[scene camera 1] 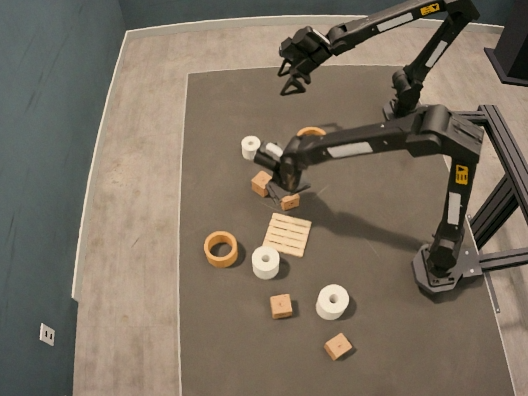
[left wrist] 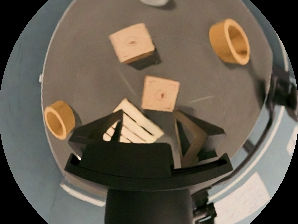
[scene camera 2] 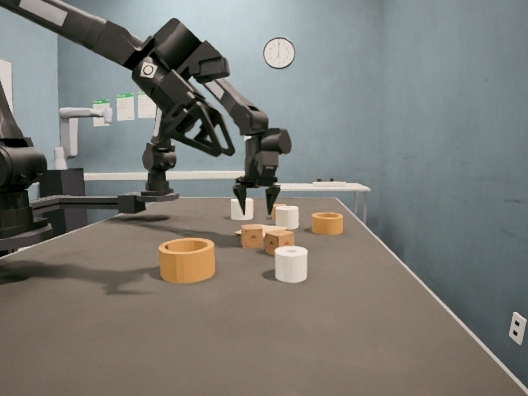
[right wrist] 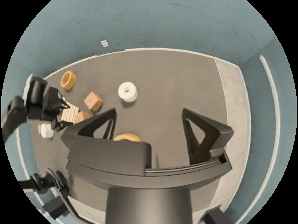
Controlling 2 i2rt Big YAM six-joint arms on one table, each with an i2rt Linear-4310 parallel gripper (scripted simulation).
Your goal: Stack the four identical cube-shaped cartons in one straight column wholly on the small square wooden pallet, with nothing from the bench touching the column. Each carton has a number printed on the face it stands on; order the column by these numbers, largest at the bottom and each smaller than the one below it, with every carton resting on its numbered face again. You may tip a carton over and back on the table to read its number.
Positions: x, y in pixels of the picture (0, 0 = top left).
Scene:
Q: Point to a wooden pallet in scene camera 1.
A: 285, 236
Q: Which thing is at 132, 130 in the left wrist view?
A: A wooden pallet.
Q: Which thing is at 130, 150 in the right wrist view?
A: The right gripper.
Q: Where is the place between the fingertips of the left gripper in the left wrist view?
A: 148, 112

